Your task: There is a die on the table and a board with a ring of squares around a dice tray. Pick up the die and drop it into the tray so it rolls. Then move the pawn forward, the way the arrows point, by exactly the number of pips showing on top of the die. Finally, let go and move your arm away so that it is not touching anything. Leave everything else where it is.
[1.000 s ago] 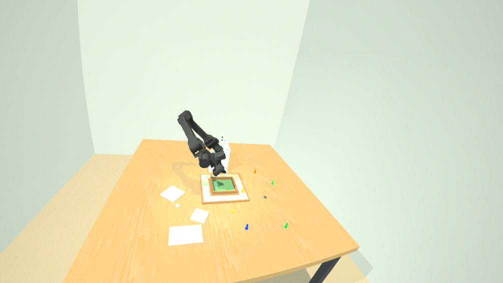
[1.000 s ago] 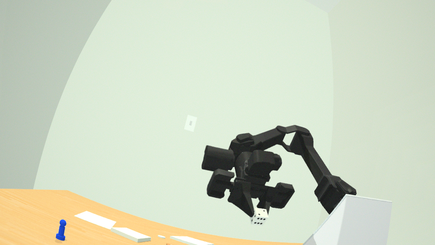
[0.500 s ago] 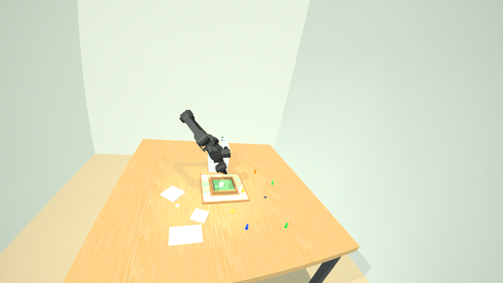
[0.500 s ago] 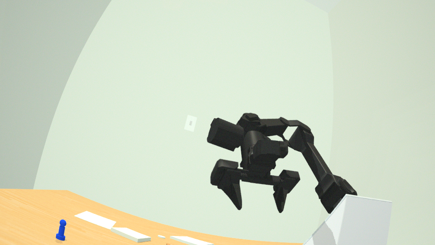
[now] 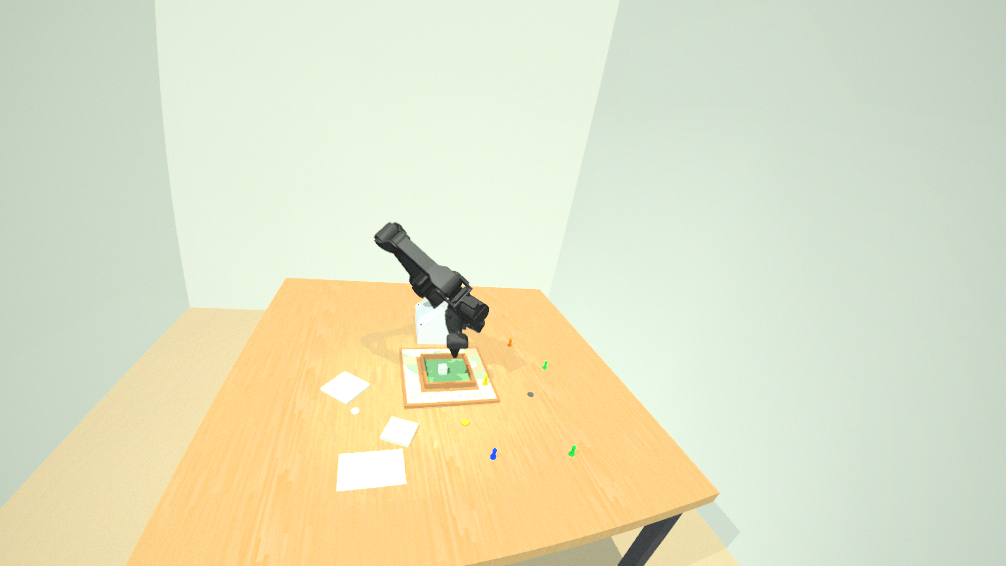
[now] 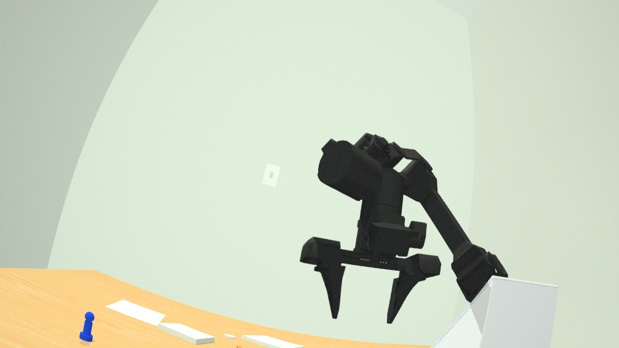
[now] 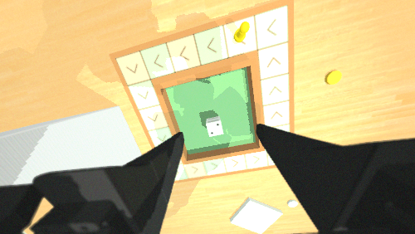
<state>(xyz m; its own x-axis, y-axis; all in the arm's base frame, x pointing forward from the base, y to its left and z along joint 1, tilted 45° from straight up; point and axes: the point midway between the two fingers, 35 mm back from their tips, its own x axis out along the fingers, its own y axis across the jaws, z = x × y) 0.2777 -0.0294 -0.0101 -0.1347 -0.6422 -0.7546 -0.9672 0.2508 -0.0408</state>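
Right now the yellow pawn is 70 mm ahead of my gripper tip, 100 mm to the left of it and 80 mm below it. Round my gripper tip: green dice tray (10 mm behind, 10 mm to the right, 100 mm below); orange pawn (150 mm behind, 280 mm to the left, 90 mm below); white die (10 mm behind, 30 mm to the right, 80 mm below).
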